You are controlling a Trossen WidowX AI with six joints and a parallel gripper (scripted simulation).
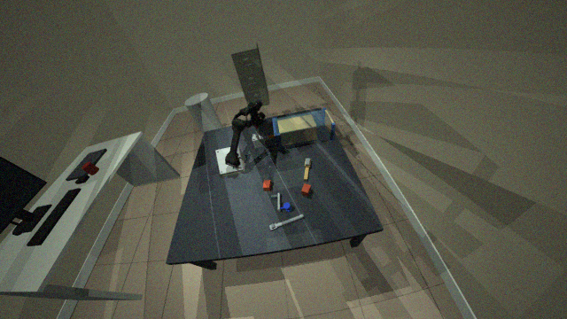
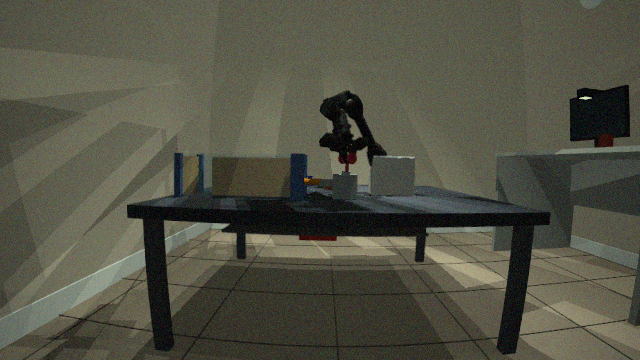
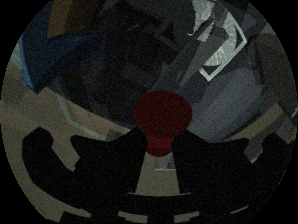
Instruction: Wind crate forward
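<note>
Right now the crank arm is 5 cm to the right of my gripper tip and 3 cm below it. From my gripper tip the other things lie so: grey winch (12 cm to the right, 10 cm below, 2 cm behind); red knob (1 cm to the right, 1 cm ahead); blue frame (15 cm ahead, 14 cm to the right, 3 cm below).
</note>
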